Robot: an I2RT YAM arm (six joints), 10 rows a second.
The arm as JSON. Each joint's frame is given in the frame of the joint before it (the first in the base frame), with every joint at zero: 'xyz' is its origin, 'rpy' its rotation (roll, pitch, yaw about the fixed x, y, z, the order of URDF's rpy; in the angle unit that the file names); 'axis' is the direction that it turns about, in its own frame. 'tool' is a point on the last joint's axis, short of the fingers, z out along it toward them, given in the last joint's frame.
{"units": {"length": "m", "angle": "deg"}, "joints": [
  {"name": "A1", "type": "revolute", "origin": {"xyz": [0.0, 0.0, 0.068], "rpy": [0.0, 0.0, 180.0]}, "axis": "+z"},
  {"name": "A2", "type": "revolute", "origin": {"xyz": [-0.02, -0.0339, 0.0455], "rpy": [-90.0, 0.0, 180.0]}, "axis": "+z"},
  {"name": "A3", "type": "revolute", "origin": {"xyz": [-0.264, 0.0, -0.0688], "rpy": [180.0, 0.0, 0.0]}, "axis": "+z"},
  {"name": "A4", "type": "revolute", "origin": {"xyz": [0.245, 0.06, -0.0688], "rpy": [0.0, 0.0, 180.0]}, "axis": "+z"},
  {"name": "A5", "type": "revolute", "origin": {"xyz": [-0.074, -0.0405, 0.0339], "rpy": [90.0, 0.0, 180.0]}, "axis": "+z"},
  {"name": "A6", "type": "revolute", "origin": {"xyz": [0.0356, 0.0, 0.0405], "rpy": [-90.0, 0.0, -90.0]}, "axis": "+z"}
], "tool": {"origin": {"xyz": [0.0, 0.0, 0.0], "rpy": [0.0, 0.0, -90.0]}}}
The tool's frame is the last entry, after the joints.
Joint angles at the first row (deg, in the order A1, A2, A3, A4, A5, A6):
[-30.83, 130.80, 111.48, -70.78, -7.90, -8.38]
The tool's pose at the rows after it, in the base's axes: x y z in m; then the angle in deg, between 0 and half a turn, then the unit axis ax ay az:
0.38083 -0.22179 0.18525 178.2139 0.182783 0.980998 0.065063
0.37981 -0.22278 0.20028 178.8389 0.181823 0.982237 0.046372
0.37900 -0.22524 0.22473 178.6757 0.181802 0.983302 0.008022
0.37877 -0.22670 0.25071 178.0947 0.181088 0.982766 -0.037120
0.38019 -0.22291 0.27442 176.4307 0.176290 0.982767 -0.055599
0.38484 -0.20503 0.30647 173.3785 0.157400 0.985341 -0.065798
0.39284 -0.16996 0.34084 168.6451 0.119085 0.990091 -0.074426
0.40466 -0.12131 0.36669 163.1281 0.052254 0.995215 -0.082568
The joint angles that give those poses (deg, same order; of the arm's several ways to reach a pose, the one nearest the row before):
[-30.83, 130.37, 112.03, -72.58, -7.62, -9.78]
[-30.83, 129.97, 114.83, -75.61, -5.39, -9.89]
[-30.83, 129.36, 119.39, -79.11, -1.32, -9.87]
[-30.63, 129.08, 124.81, -82.48, 3.33, -9.85]
[-30.00, 129.08, 130.24, -85.62, 4.78, -9.89]
[-27.64, 129.03, 137.67, -89.93, 5.02, -9.87]
[-22.98, 128.86, 145.66, -93.49, 4.97, -9.85]
[-16.25, 128.86, 151.96, -94.45, 5.19, -11.09]

